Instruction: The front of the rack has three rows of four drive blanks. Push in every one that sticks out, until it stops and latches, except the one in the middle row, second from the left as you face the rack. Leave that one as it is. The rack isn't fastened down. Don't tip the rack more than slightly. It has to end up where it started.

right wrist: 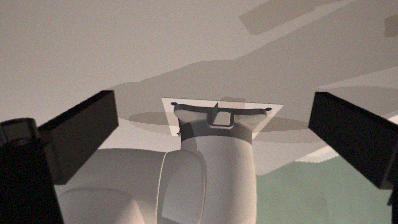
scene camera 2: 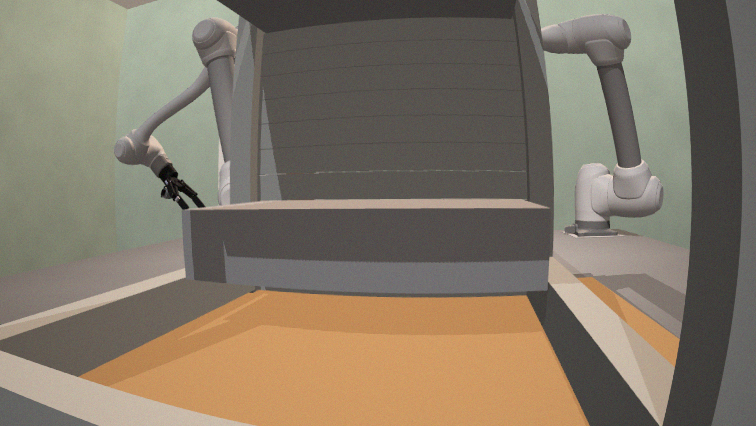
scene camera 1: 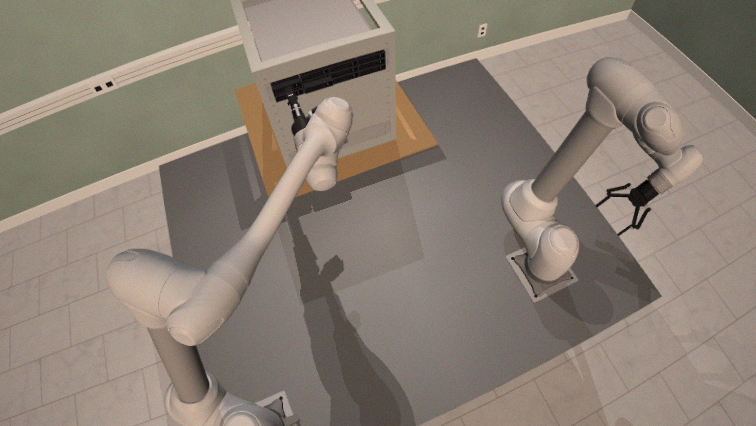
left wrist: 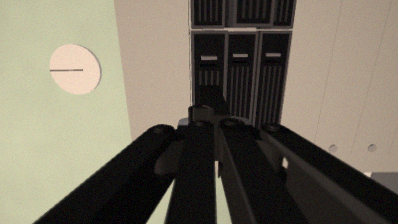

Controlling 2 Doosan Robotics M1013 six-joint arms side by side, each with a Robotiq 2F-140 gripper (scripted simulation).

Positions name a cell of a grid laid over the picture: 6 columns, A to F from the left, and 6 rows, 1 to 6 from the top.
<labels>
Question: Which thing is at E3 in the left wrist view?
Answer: A drive blank.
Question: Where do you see a drive blank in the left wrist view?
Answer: At D2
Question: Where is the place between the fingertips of my left gripper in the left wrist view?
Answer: D3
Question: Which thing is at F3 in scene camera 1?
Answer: My right gripper.
</labels>
